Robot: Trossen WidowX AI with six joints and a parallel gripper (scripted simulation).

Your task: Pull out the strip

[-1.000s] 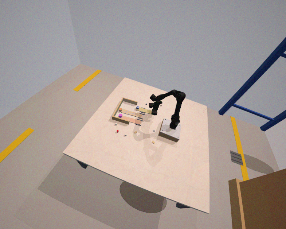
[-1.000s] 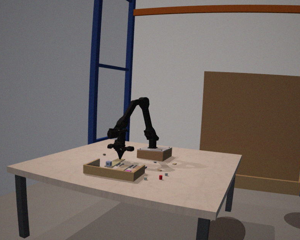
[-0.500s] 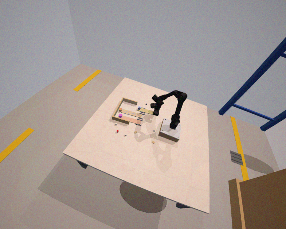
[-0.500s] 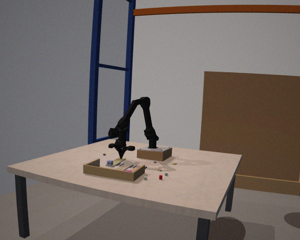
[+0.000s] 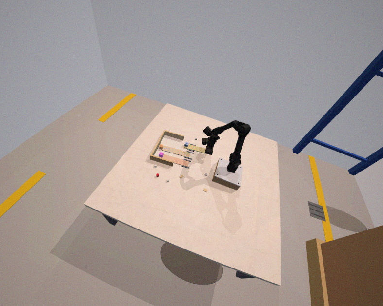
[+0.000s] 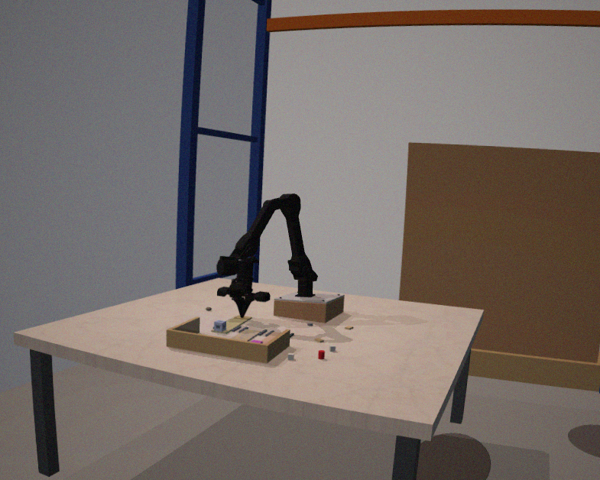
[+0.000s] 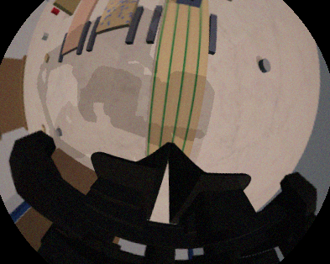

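Now: gripper tip 20 cm short of the labelled cube, 1 cm to the right of it and 2 cm below it. Also, from my gripper tip: small red cylinder (32 cm ahead, 39 cm to the left, 1 cm above).
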